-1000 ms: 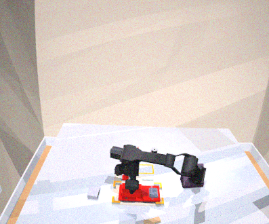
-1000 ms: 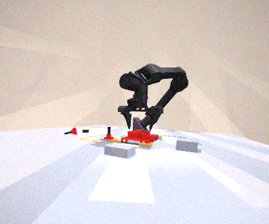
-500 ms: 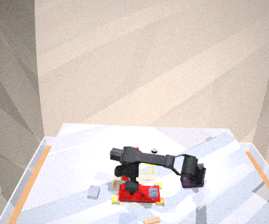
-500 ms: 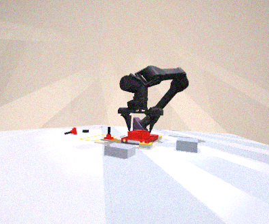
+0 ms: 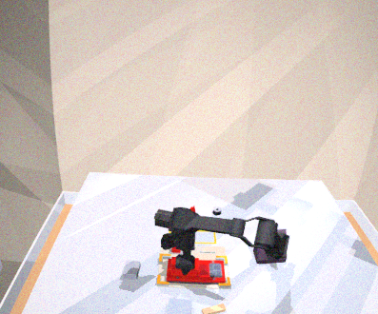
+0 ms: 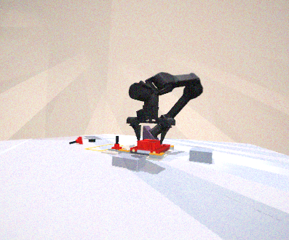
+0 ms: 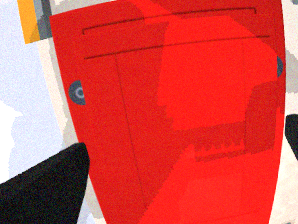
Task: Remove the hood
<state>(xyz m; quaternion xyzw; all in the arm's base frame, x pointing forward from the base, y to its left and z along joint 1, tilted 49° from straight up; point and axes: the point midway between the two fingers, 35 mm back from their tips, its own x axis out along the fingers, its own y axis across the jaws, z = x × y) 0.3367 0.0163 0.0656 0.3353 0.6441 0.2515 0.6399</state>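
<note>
Right now the hood is right at my gripper tip. The rest, counted from my gripper tip: tan block: 180 mm to the left, 80 mm behind, 30 mm below; black wheel: 390 mm to the right, 180 mm behind, 30 mm below; black peg: 130 mm to the right, 20 mm ahead.
</note>
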